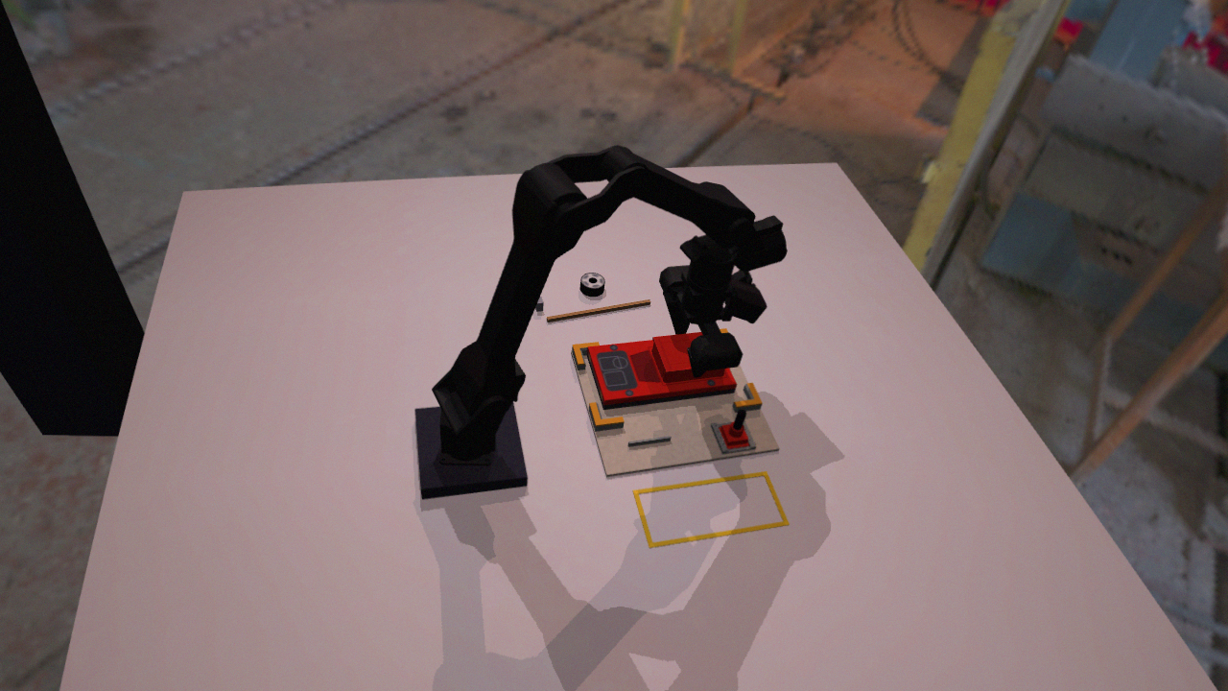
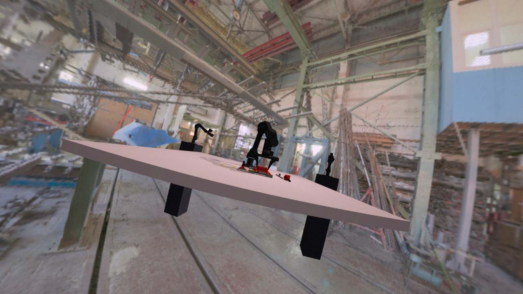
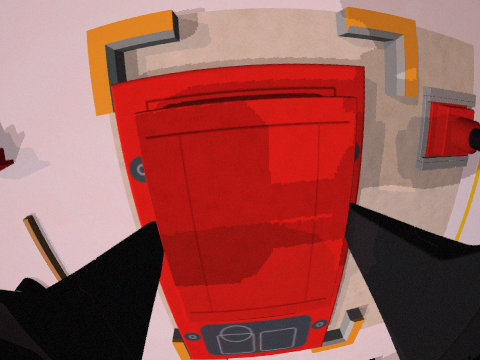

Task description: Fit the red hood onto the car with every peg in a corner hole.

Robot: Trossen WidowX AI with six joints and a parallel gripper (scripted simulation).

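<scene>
Now: gripper tip 1 cm below the red hood. Also, from my gripper tip: tiny grey cube (22 cm behind, 14 cm to the left, 3 cm below); then thin orange rod (12 cm behind, 13 cm to the left, 3 cm below).
</scene>
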